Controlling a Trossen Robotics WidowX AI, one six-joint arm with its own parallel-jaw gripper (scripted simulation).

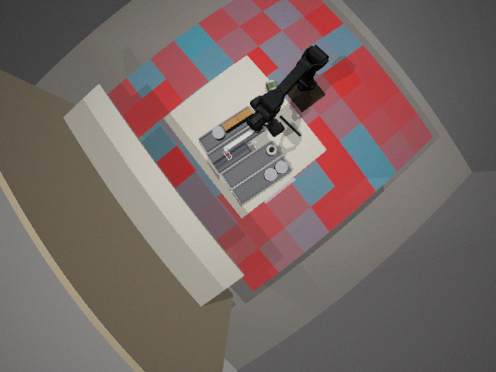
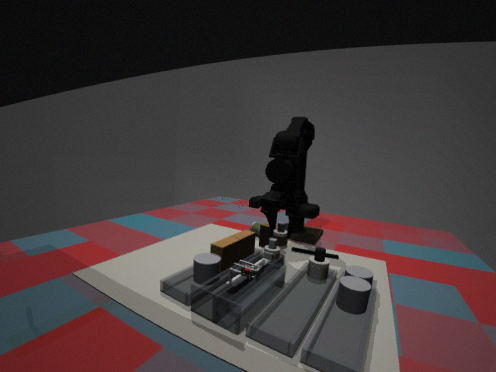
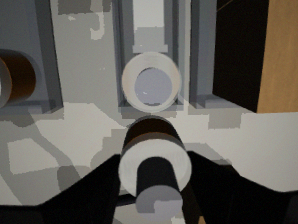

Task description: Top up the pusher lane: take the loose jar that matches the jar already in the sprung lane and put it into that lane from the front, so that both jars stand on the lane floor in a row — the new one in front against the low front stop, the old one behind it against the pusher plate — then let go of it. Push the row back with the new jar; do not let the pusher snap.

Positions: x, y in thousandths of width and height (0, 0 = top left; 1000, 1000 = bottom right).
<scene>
I see my gripper (image 2: 566, 636), a grey cylinder (image 2: 715, 786) and a sprung lane (image 2: 467, 824).
My gripper is seen too in image 3 (image 3: 515, 712). The sprung lane is seen too in image 1 (image 1: 439, 423).
</scene>
